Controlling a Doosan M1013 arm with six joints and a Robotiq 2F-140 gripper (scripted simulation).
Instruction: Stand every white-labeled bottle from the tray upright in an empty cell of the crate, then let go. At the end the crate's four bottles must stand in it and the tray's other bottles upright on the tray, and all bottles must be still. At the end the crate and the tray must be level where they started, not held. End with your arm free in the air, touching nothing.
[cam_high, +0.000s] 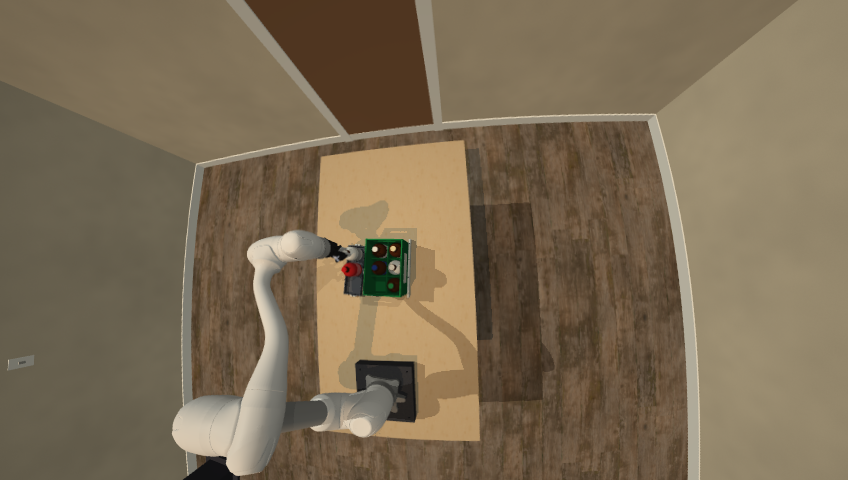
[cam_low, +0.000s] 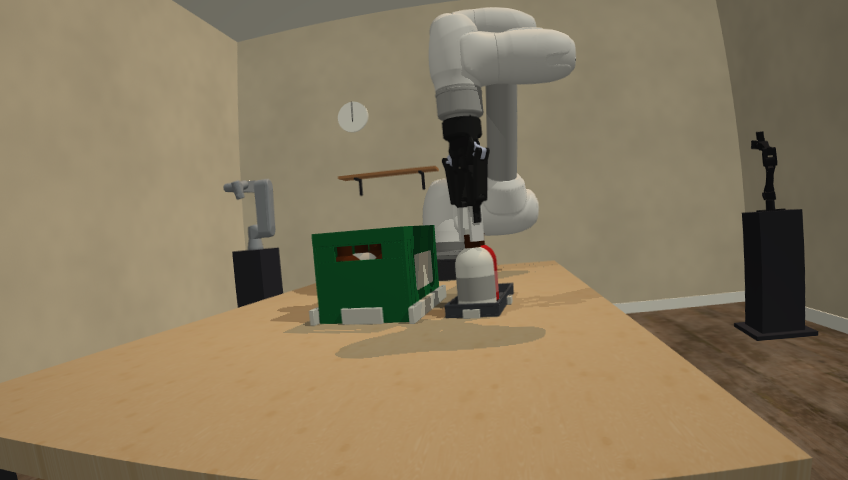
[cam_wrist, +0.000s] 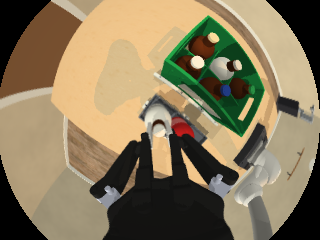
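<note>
My hand is 9 cm above the white-labeled bottle. Also, from my hand: dark tray (9 cm behind, 16 cm below); green crate (6 cm behind, 21 cm to the right, 9 cm below); red-labeled bottle (9 cm behind, 9 cm below).
</note>
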